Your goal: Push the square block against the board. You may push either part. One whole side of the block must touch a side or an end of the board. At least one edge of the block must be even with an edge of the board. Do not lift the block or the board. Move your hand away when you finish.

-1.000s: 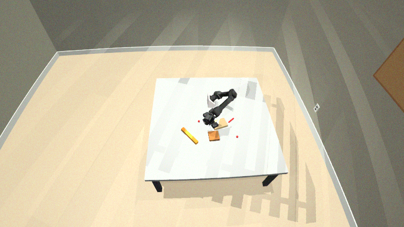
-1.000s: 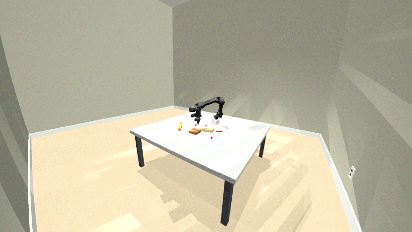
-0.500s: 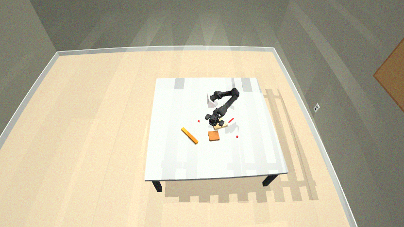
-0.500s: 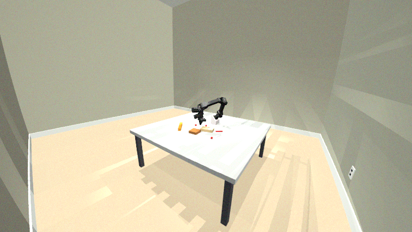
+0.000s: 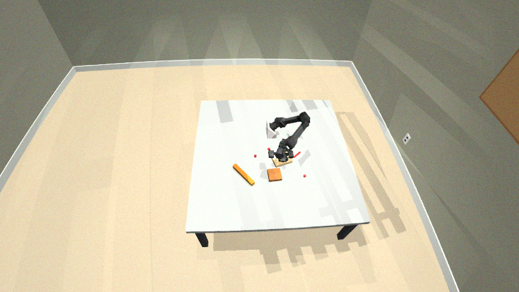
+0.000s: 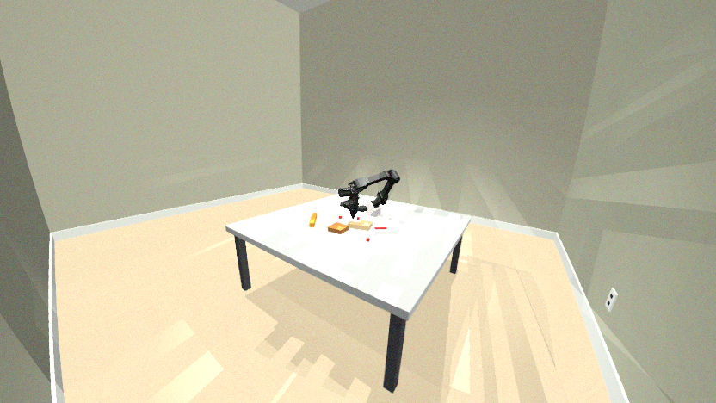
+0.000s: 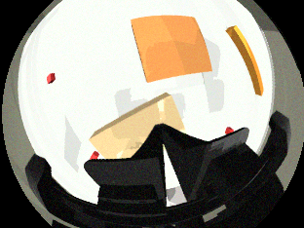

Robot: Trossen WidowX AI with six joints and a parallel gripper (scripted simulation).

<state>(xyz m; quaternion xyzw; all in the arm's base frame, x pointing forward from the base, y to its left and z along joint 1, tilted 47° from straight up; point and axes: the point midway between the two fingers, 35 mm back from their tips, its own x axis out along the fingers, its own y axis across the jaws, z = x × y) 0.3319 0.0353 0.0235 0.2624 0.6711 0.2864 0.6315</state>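
The short red stick lies 16 cm to the left of my gripper tip, 10 cm behind it and 6 cm below it. Also, from my gripper tip: long orange board (28 cm to the right, 9 cm ahead, 5 cm below); then orange square block (10 cm ahead, 5 cm below, 4 cm to the right); then cream block (5 cm below, 5 cm behind, 3 cm to the left).
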